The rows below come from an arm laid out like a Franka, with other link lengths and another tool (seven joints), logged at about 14 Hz.
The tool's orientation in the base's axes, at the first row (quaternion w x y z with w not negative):
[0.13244, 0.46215, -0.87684, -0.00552]
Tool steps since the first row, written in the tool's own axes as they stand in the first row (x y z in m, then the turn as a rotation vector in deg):
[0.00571, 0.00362, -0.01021, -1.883, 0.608, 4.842]
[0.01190, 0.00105, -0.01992, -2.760, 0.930, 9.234]
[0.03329, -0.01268, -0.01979, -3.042, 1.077, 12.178]
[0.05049, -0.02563, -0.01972, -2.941, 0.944, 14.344]
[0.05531, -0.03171, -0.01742, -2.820, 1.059, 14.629]
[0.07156, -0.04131, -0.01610, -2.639, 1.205, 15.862]
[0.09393, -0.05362, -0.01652, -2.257, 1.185, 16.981]
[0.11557, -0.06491, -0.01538, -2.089, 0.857, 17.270]
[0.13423, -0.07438, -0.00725, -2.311, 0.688, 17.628]
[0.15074, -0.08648, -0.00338, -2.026, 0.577, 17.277]
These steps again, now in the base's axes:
[-0.00358, -0.00141, 0.01163, -0.629, 1.331, -5.019]
[-0.00252, -0.00681, 0.02206, -1.460, 1.733, -9.414]
[-0.00295, -0.03206, 0.02498, -2.126, 1.714, -12.299]
[-0.00174, -0.05345, 0.02711, -2.587, 1.312, -14.383]
[0.00004, -0.06111, 0.02518, -2.813, 1.247, -14.616]
[-0.00124, -0.07995, 0.02633, -3.321, 1.045, -15.745]
[-0.00321, -0.10511, 0.03019, -3.776, 0.597, -16.740]
[-0.00599, -0.12928, 0.03252, -3.669, 0.240, -17.024]
[-0.01029, -0.15077, 0.02766, -3.498, 0.283, -17.443]
[-0.01030, -0.17154, 0.02608, -3.478, 0.028, -17.054]

